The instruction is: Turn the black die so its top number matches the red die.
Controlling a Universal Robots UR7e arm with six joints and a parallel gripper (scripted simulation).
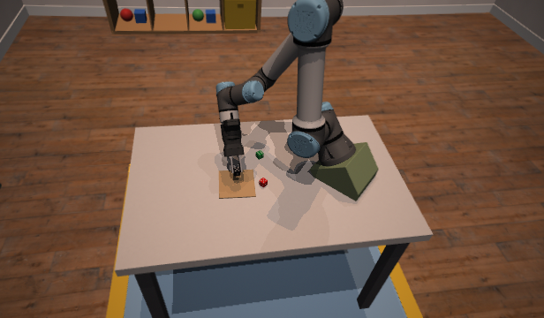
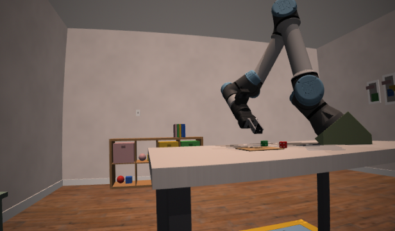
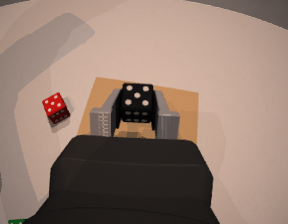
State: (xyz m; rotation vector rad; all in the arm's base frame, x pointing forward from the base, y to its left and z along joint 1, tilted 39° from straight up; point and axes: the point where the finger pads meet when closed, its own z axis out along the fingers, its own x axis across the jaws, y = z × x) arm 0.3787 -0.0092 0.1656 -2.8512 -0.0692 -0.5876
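My gripper is now 1 cm to the right of the tan mat and 8 cm above it. Round my hand: red die: 9 cm behind, 5 cm to the left, 7 cm below; then green die: 14 cm behind, 9 cm to the right, 7 cm below; then black die: 1 cm to the left, 1 cm below.
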